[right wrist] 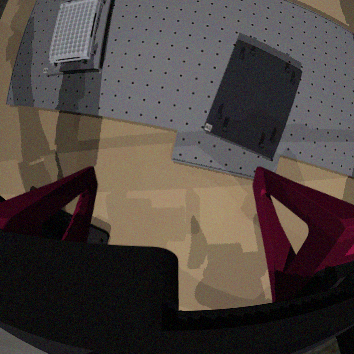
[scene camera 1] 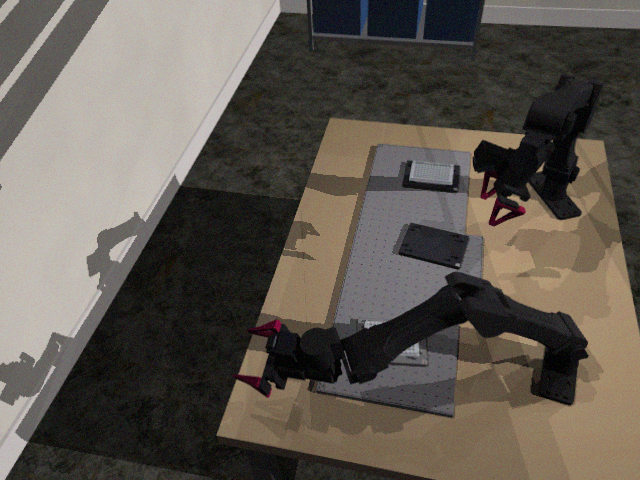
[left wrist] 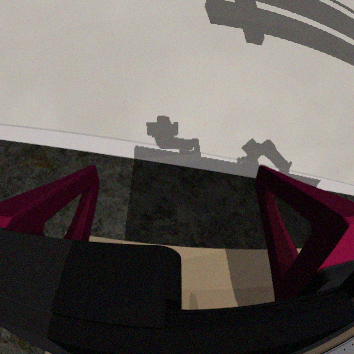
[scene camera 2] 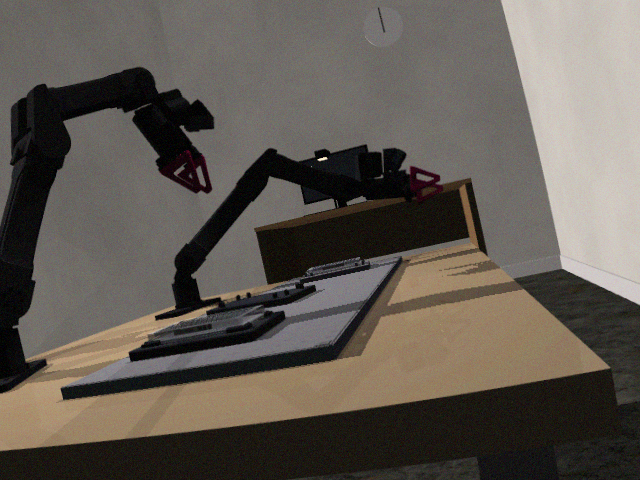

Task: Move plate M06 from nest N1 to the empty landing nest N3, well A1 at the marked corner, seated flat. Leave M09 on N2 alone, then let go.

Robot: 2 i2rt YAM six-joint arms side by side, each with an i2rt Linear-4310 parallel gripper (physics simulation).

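A white plate (scene camera 1: 431, 173) (scene camera 2: 206, 325) sits on a dark nest at the upper end of the board in scene camera 1. Another white plate (scene camera 1: 412, 350) (scene camera 2: 336, 267) (right wrist: 75, 34) sits on a grey nest, partly hidden by the left arm in that view. Labels are unreadable, so I cannot tell which is M06 or M09. The empty dark nest (scene camera 1: 434, 245) (scene camera 2: 261, 298) (right wrist: 255, 97) lies between them. My left gripper (scene camera 1: 244, 353) (scene camera 2: 439, 182) (left wrist: 176, 173) is open beyond the board's left side. My right gripper (scene camera 1: 487, 210) (scene camera 2: 202, 191) (right wrist: 174, 175) is open above the table, right of the board.
The grey perforated board (scene camera 1: 382, 217) (scene camera 2: 330, 330) (right wrist: 150, 65) lies on the wooden table (scene camera 1: 310, 206) (scene camera 2: 465, 361). The left arm (scene camera 1: 418, 320) stretches across the board's lower part in scene camera 1. A wall (scene camera 1: 155, 103) (left wrist: 100, 65) stands beyond the table's left edge.
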